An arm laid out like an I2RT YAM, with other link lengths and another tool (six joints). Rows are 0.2 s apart.
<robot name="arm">
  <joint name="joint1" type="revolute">
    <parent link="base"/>
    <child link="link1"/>
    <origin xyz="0 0 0.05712" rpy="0 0 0"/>
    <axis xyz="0 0 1"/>
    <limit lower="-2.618" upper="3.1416"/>
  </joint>
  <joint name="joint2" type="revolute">
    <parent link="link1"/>
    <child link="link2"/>
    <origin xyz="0.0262 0.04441 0.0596" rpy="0 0 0"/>
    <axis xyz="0 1 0"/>
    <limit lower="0" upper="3.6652"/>
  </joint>
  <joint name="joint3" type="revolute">
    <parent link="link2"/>
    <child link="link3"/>
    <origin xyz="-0.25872 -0.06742 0" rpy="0 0 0"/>
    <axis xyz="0 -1 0"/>
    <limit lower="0" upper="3.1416"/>
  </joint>
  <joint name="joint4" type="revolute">
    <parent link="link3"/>
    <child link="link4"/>
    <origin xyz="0.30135 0.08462 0.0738" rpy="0 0 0"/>
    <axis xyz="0 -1 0"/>
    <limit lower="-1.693" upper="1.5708"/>
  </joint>
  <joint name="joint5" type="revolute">
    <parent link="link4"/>
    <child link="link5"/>
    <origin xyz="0.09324 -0.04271 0.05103" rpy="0 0 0"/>
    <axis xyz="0 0 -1"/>
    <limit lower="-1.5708" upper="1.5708"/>
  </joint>
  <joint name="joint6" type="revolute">
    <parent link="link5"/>
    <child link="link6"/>
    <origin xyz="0.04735 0 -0.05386" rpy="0 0 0"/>
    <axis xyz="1 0 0"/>
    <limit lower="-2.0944" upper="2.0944"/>
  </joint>
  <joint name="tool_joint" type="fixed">
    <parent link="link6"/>
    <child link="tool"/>
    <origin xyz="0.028 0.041 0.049" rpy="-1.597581 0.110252 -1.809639"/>
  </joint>
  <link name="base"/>
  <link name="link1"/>
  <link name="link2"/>
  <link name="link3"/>
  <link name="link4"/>
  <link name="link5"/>
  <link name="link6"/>
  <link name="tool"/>
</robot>
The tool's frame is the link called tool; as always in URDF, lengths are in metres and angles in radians.
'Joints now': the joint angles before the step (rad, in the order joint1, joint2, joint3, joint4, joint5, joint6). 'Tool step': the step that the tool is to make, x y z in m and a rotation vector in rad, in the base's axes. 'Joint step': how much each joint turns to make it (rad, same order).
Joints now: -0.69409 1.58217 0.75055 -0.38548 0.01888 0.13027
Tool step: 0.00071 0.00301 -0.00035 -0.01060 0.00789 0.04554
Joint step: -0.00001 0.00002 0.00003 0.00152 -0.00344 -0.04730
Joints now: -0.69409 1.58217 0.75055 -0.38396 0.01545 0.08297
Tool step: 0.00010 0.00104 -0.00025 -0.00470 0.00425 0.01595
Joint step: 0.00001 0.00001 0.00000 0.00002 0.00039 -0.01715
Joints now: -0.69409 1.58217 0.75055 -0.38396 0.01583 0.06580
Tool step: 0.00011 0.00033 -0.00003 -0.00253 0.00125 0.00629
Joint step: 0.00000 0.00001 0.00000 0.00077 0.00038 -0.00685
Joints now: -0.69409 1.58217 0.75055 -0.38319 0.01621 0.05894
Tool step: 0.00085 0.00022 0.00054 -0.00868 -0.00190 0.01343
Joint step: 0.00001 -0.00001 0.00000 0.00724 0.00038 -0.01449
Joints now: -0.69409 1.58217 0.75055 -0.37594 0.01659 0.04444
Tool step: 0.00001 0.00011 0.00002 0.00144 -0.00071 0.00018
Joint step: -0.00002 -0.00001 -0.00001 -0.00038 -0.00153 0.00037
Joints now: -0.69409 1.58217 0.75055 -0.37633 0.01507 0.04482
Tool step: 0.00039 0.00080 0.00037 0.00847 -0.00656 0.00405
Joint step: -0.00001 -0.00002 -0.00002 -0.00038 -0.01145 0.00001
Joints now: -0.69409 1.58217 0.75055 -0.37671 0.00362 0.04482
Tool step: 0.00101 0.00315 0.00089 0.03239 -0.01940 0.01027
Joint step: 0.00116 -0.00002 0.00000 -0.00574 -0.03813 0.00460
